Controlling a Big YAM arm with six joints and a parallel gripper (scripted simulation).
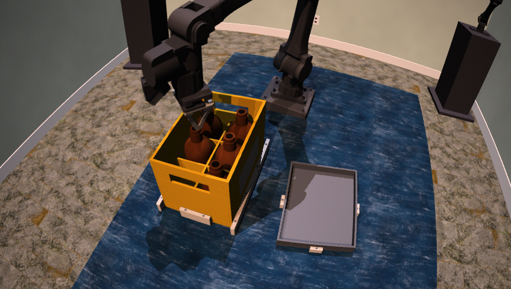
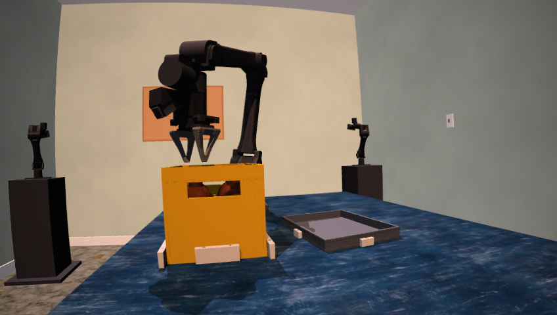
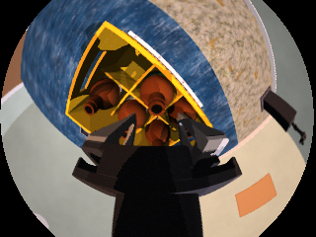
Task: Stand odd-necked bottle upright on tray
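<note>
Right now my hand is 110 mm above the orange crate and 40 mm to the right of it. From my hand the other things lie so: dark grey tray (320 mm to the left, 180 mm below, 50 mm ahead).
</note>
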